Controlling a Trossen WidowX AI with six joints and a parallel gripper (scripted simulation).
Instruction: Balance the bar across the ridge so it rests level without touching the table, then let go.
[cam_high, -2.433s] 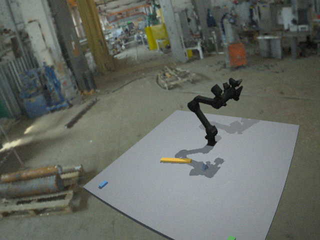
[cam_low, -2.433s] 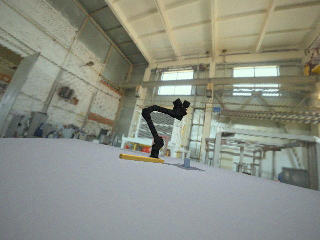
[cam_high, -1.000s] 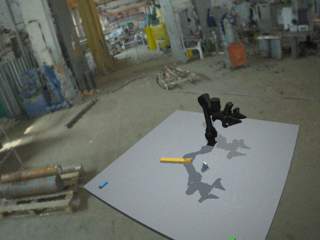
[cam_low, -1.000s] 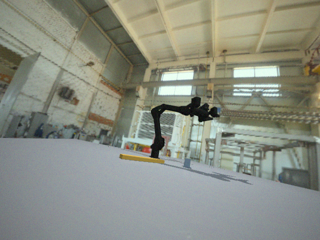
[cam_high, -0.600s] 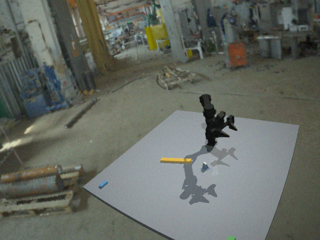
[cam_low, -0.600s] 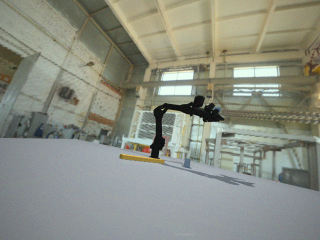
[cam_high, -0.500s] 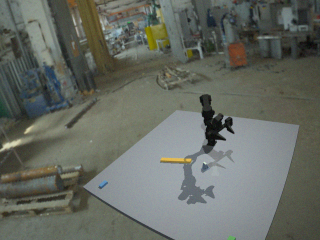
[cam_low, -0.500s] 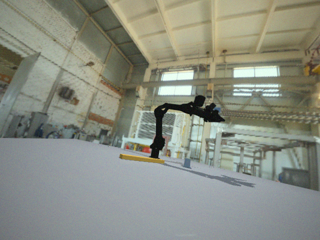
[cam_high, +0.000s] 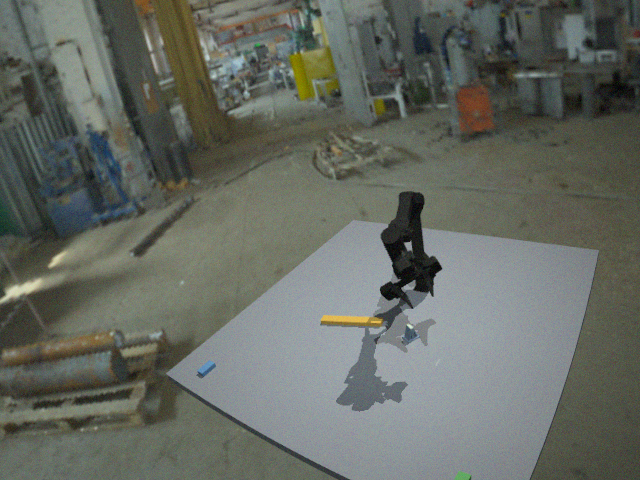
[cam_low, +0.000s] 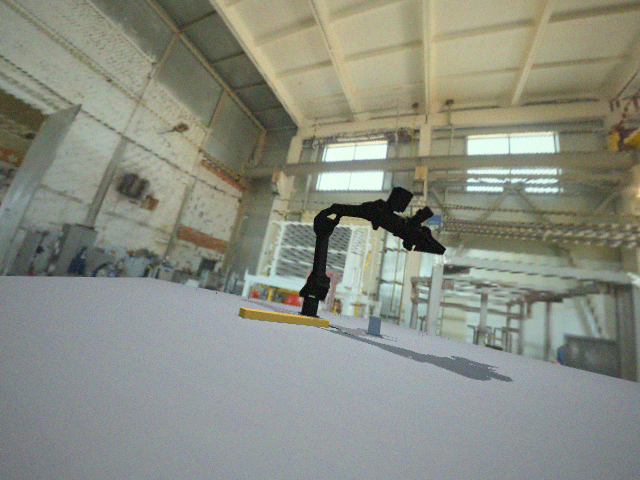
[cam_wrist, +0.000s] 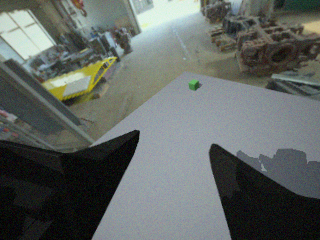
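The bar lies 10 cm behind my gripper tip, 37 cm to the right of it and 25 cm below it. From my gripper tip the other things lie so: green cube: 35 cm ahead, 28 cm to the left, 24 cm below; small blue block: 35 cm ahead, 72 cm to the right, 25 cm below; blue-grey ridge: 10 cm behind, 13 cm to the right, 23 cm below.
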